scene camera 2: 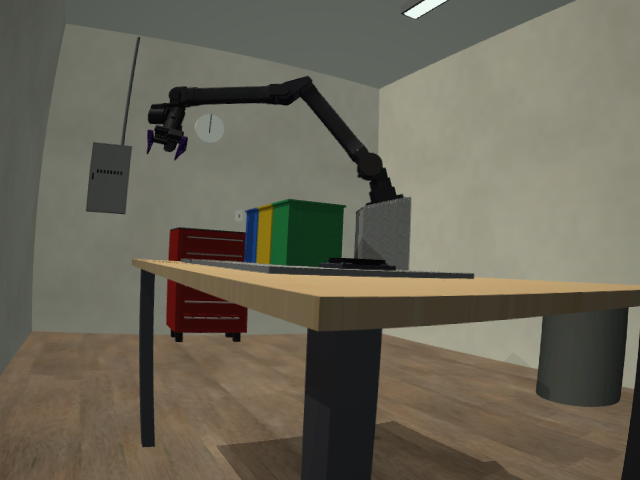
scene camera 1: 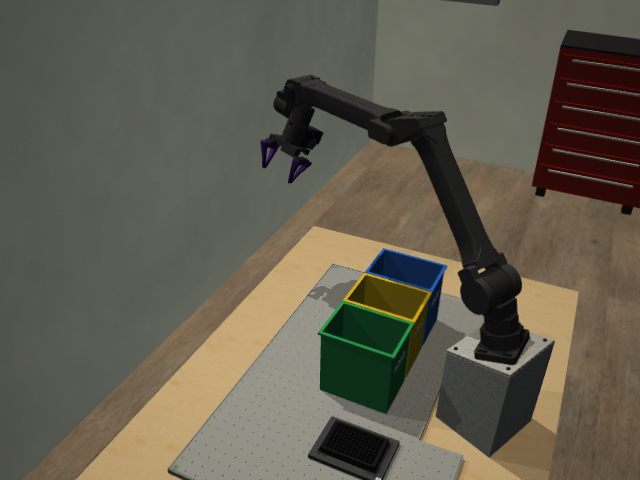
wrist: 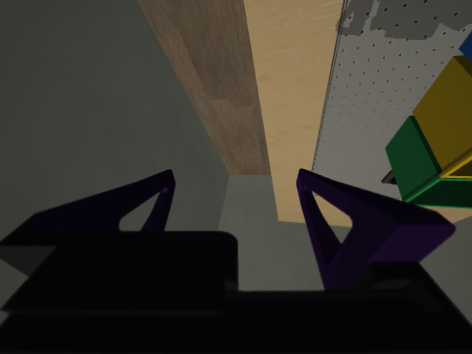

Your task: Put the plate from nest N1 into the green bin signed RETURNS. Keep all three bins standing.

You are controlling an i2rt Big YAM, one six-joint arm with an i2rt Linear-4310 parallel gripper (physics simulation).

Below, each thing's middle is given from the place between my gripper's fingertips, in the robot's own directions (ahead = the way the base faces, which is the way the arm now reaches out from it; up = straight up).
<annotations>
Now: hand 410 mm past the blue bin (scene camera 1: pixel 424 274), 240 mm above it and 10 mm to the right of it. The rest, counted from my hand: yellow bin (scene camera 1: pixel 402 301) 420 mm behind, 240 mm below, 140 mm to the left; green bin (scene camera 1: pixel 363 358) 430 mm behind, 270 mm to the left, 240 mm below.
</annotations>
